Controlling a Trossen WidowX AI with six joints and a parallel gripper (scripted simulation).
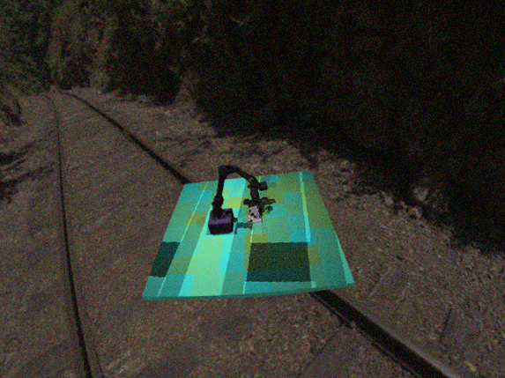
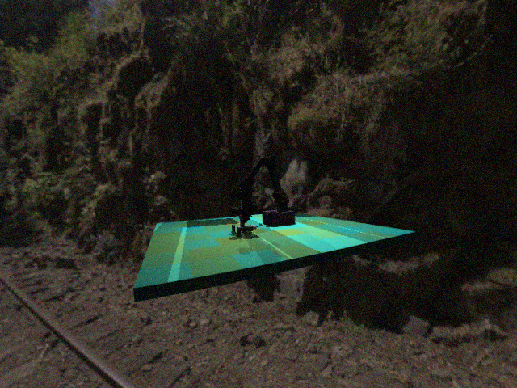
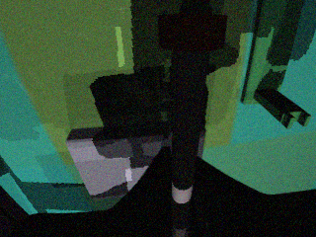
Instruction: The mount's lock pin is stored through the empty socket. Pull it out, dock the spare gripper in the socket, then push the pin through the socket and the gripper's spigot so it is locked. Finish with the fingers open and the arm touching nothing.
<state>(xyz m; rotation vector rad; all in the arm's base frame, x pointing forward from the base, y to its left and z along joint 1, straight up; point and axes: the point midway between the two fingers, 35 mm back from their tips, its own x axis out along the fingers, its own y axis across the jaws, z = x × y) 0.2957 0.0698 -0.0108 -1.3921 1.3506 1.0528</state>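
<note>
My gripper tip is now 50 mm to the left of the mount and 10 mm past it. From my gripper tip the other things lie so: spare gripper 80 mm above, 50 mm to the right, 20 mm behind.
</note>
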